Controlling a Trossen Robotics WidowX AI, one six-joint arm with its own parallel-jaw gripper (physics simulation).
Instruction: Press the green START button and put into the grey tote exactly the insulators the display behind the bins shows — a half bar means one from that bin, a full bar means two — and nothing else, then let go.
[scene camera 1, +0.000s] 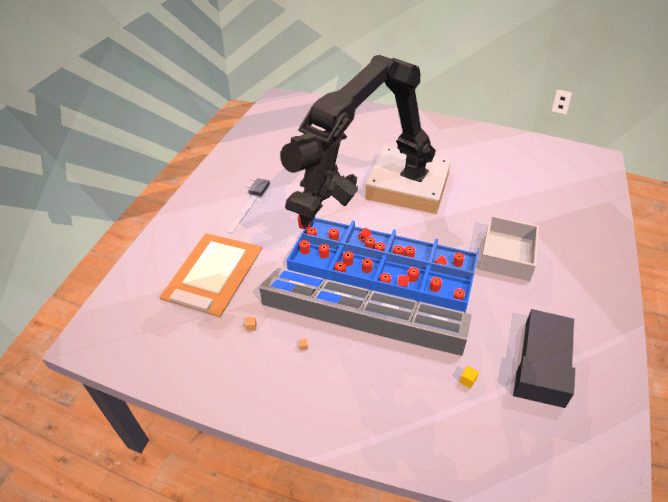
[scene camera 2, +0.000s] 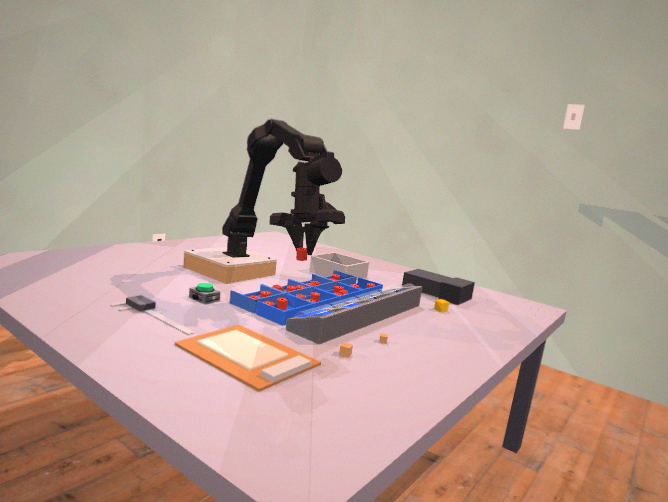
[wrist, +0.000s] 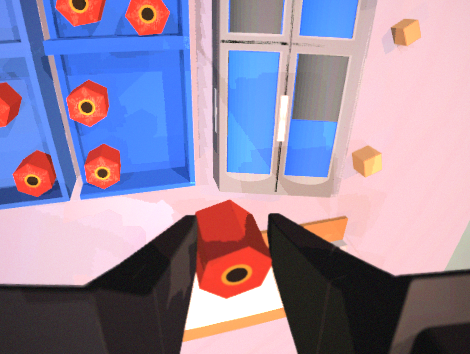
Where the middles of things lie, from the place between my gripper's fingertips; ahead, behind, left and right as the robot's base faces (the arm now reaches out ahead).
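Labels:
Positions relative to my hand: grey tool (scene camera 2: 141, 303), 14 cm behind, 30 cm to the right, 15 cm below; grey tote (scene camera 1: 510, 248), 29 cm behind, 41 cm to the left, 13 cm below; dark box (scene camera 1: 545, 374), 1 cm behind, 57 cm to the left, 13 cm below. Going by their middles, of the things named here the grey tool is the nearest to my hand and the dark box the farthest from it.

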